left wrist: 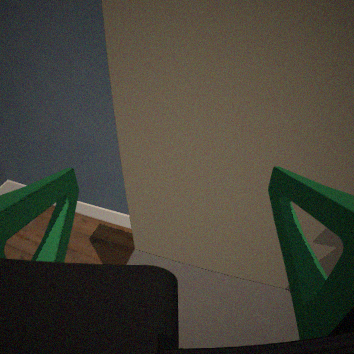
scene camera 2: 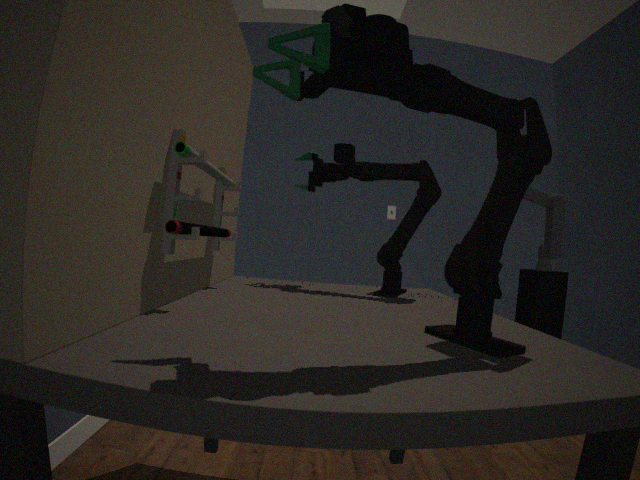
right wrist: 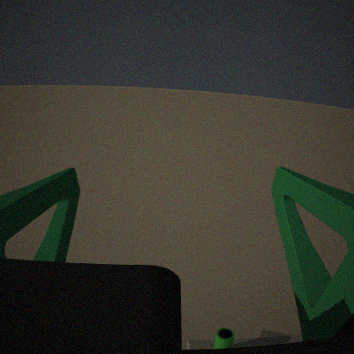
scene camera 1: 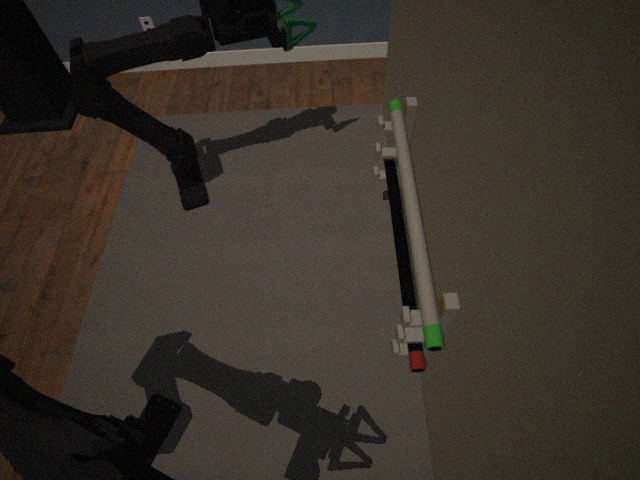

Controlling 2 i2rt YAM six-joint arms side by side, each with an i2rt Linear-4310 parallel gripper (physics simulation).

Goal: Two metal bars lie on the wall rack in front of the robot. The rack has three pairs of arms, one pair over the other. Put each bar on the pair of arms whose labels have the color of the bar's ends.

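My left gripper [scene camera 2: 259, 58], also [left wrist: 173, 177]. My right gripper [right wrist: 175, 178]. Black bar [scene camera 1: 404, 269]. Wall [scene camera 1: 518, 150], also [scene camera 2: 97, 97], [left wrist: 204, 106], [right wrist: 178, 178]. Wall rack [scene camera 1: 410, 109]. Wall rack [scene camera 1: 410, 330].
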